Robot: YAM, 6 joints.
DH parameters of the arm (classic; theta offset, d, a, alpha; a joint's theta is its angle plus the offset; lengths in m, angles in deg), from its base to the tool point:
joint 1: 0 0.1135 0.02 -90
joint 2: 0 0 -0.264 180
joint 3: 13.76 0 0.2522 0
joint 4: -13.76 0 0.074 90
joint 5: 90 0 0 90
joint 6: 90 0.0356 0 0
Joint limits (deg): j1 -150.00..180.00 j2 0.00..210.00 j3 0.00..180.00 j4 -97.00..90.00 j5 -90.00..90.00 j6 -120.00..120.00
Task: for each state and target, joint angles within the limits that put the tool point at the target. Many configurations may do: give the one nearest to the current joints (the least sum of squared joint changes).
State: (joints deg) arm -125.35 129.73 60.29 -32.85 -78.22 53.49
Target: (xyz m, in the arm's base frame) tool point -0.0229 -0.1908 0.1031
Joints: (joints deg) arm -107.40 101.07 35.18 -51.57 -81.39 53.49
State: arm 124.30 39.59 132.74 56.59 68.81 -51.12
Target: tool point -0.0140 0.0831 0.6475
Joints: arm 123.18 69.59 108.79 52.58 71.50 -51.12
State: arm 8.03 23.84 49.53 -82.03 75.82 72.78
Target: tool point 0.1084 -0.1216 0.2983
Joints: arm -36.03 59.48 54.01 -67.82 76.27 72.78
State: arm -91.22 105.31 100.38 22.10 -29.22 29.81
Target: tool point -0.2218 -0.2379 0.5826
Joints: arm -135.60 92.77 110.79 24.99 -24.55 29.81
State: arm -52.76 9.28 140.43 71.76 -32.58 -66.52
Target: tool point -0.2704 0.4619 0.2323
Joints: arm -57.49 6.99 138.38 82.41 -34.60 -66.52
